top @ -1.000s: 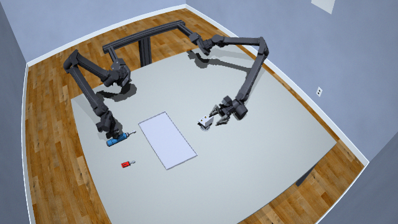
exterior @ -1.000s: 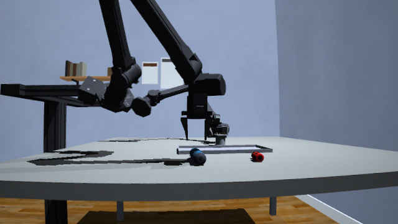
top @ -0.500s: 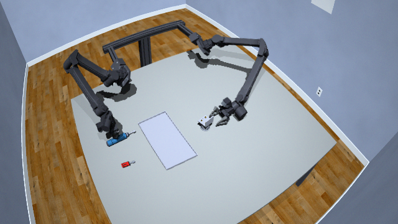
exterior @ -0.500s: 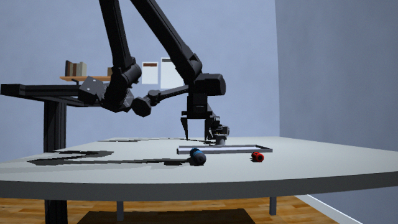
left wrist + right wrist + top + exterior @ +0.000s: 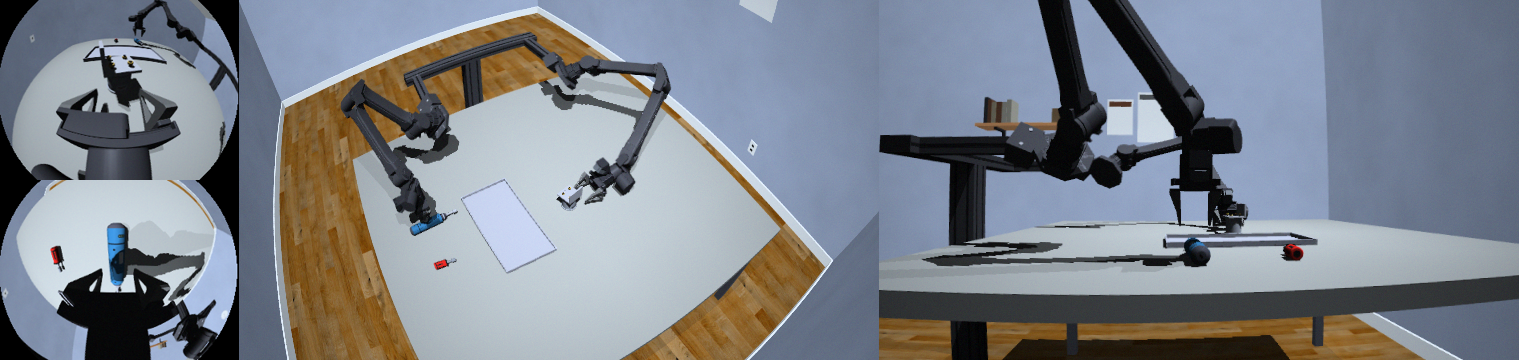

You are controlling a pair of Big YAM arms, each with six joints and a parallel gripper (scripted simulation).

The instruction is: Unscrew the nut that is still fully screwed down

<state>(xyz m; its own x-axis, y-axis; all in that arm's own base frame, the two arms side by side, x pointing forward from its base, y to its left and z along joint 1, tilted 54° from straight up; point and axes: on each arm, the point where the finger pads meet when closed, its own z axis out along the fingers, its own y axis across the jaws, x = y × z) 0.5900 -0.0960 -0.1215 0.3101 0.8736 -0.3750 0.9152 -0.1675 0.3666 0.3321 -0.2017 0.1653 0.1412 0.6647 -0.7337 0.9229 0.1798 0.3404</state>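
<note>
The bracket lies 6 cm to the right of my left hand and 4 cm above it. The rest, counted from my left hand: red tool (64 cm to the right, 3 cm ahead, 2 cm below).
</note>
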